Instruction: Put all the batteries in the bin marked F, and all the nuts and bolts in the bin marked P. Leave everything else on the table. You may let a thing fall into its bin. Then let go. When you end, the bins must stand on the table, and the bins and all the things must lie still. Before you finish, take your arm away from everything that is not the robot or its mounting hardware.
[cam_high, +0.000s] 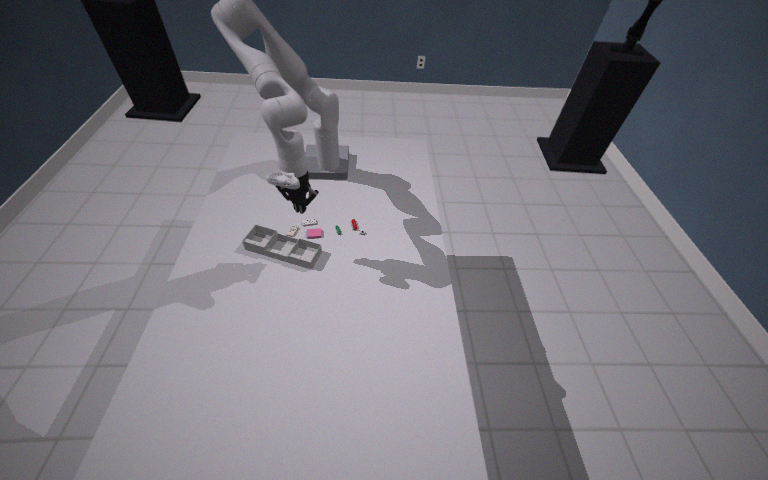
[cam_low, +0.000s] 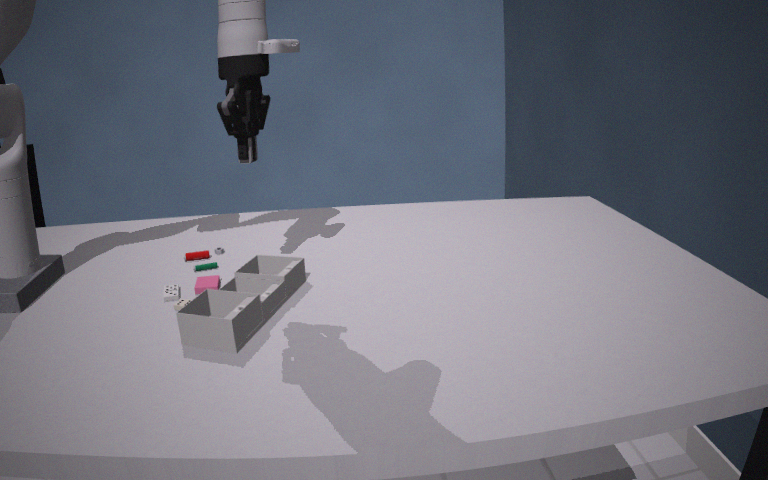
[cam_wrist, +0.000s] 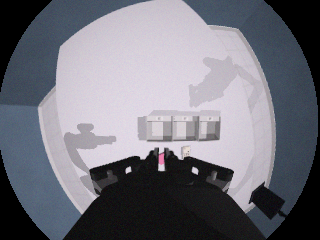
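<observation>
The grey nut lies 110 mm behind my hand, 190 mm to the left of it and 220 mm below it. Round my hand: pink block 90 mm behind, 10 mm to the left, 210 mm below; cream domino-like tile 100 mm behind, 70 mm to the right, 210 mm below; grey three-part bin 80 mm to the right, 200 mm below.
</observation>
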